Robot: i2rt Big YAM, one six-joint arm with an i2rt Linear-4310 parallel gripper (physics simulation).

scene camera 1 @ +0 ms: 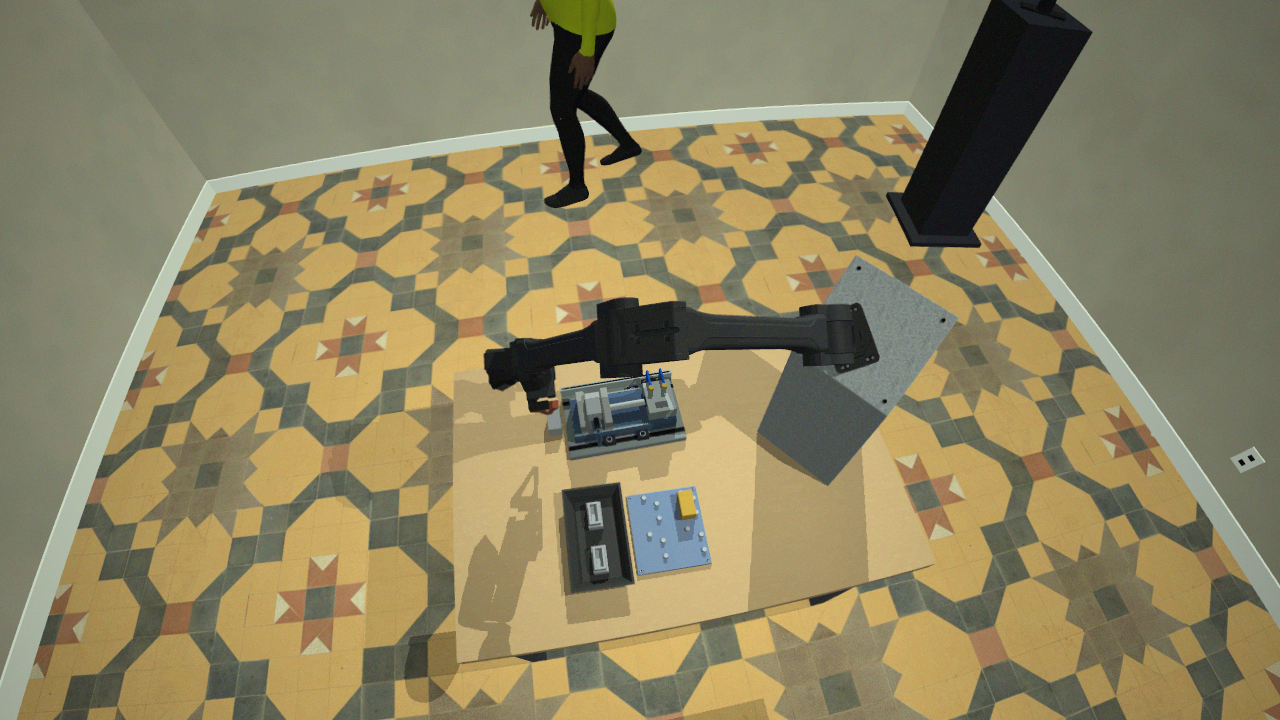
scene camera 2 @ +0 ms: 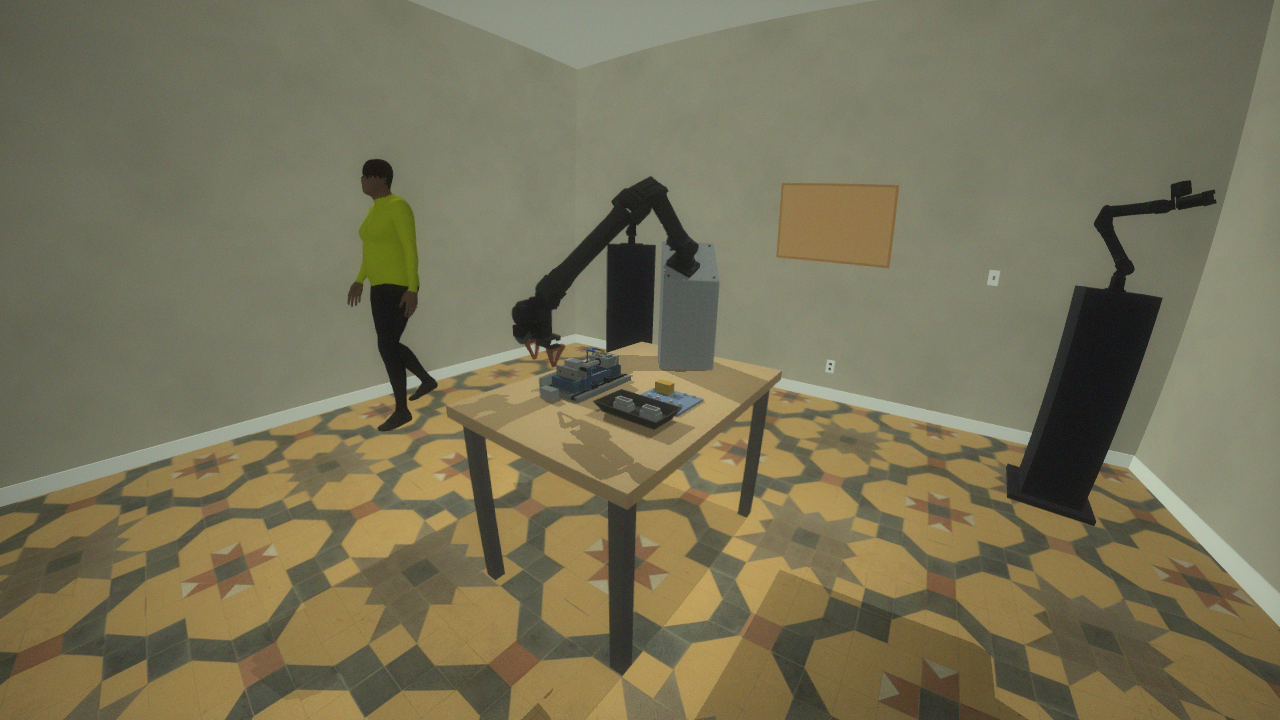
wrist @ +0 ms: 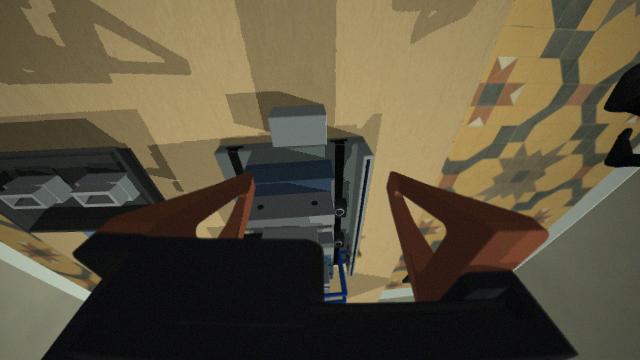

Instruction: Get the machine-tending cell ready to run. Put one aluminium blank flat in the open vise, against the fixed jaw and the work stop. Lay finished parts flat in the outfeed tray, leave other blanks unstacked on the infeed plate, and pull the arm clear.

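Places are measured from the arm's base along level axes (x left, y back, z up), in metres.
Pixels of known places: gripper, fingertip midpoint: (scene camera 1: pixel 547 396) (scene camera 2: pixel 544 363) (wrist: pixel 320 179); arm's base, link origin: (scene camera 1: pixel 849 338) (scene camera 2: pixel 682 265).
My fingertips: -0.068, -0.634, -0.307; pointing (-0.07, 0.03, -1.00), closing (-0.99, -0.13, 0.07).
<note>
For each thing: its middle in the pictures, then the offset to it from my fingertips, as dx, dy, dz. Level surfaces: height alone.
- vise, body centre: (wrist: pixel 302 240) (scene camera 1: pixel 622 409) (scene camera 2: pixel 586 372) +0.002, +0.181, -0.073
- light grey block, body centre: (wrist: pixel 291 240) (scene camera 1: pixel 593 406) (scene camera 2: pixel 573 364) +0.018, +0.112, -0.026
- yellow block, body centre: (scene camera 1: pixel 686 505) (scene camera 2: pixel 664 387) +0.252, +0.330, -0.097
- blue infeed plate, body centre: (scene camera 1: pixel 668 529) (scene camera 2: pixel 666 400) +0.302, +0.284, -0.119
- table, surface height: dz -0.123
My gripper (scene camera 1: pixel 545 407) (scene camera 2: pixel 545 360) (wrist: pixel 320 179) is open and empty, above the outer end of the vise (scene camera 1: pixel 635 422) (scene camera 2: pixel 586 380) (wrist: pixel 290 172). A light grey block (scene camera 1: pixel 594 408) sits among the vise jaws; its seating cannot be told, and my gripper body partly hides it in the wrist view. A grey block (scene camera 1: pixel 554 421) (scene camera 2: pixel 549 392) (wrist: pixel 298 129) is on the table at the vise's outer end. Two grey pocketed parts (scene camera 1: pixel 594 514) (scene camera 2: pixel 650 411) (wrist: pixel 102 190) are apart in the black outfeed tray (scene camera 1: pixel 570 546) (wrist: pixel 75 217). A yellow block (scene camera 1: pixel 686 504) (scene camera 2: pixel 664 386) is on the blue infeed plate (scene camera 1: pixel 680 555) (scene camera 2: pixel 687 401).
Blue tubes (wrist: pixel 343 280) rise at the vise's inner end. Small pegs stand on the infeed plate. My arm reaches over the table (scene camera 1: pixel 510 617) (scene camera 2: pixel 537 429) from a grey pedestal (scene camera 1: pixel 814 420) (scene camera 2: pixel 689 322). A person (scene camera 1: pixel 572 98) (scene camera 2: pixel 389 241) is beyond the table.
</note>
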